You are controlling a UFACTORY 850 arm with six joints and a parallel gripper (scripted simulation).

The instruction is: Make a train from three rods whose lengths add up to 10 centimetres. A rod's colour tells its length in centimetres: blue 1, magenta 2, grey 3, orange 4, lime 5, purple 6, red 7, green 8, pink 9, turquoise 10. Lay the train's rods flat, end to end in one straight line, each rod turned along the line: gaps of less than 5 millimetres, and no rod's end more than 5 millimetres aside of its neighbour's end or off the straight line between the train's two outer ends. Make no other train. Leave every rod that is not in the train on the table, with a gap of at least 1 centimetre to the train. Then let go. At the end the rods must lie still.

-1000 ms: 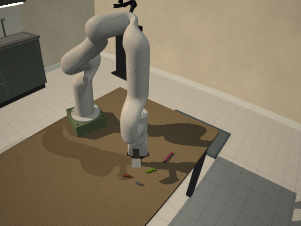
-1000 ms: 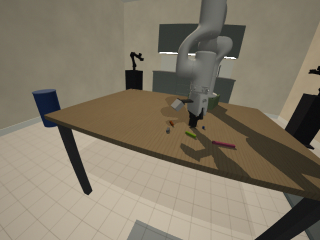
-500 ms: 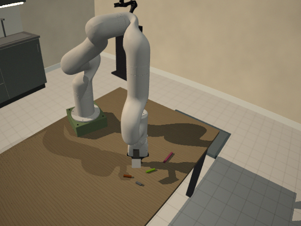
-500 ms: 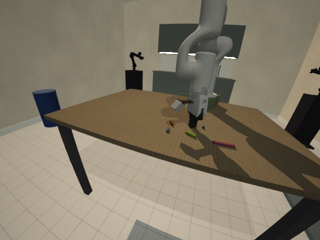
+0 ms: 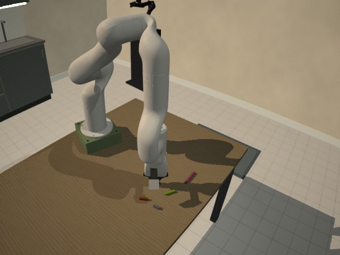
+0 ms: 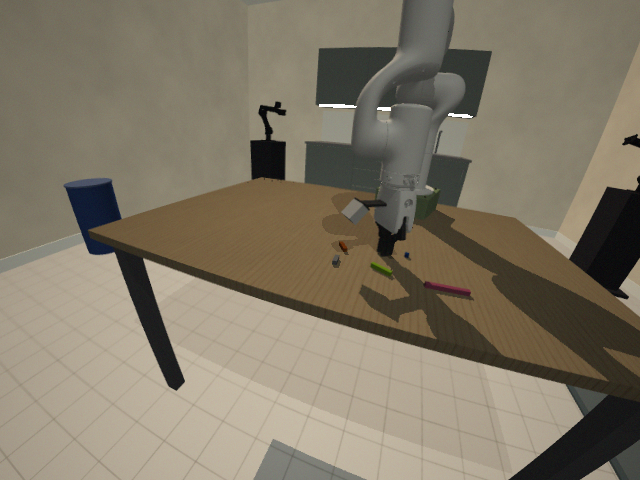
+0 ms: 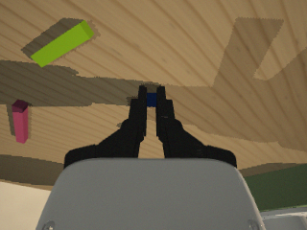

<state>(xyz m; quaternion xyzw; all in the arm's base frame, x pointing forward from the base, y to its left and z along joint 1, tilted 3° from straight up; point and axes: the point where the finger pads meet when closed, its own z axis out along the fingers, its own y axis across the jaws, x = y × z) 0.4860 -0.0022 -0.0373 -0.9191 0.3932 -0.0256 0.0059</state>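
Now: hand 30 mm short of the orange rod, 100 mm to the left of it and 20 mm above it. The rest, counted from my hand: pink rod 90 mm ahead, 150 mm to the left, 20 mm below; grey rod 100 mm ahead, 90 mm to the right, 20 mm below; lime rod 80 mm ahead, 10 mm to the left, 20 mm below.
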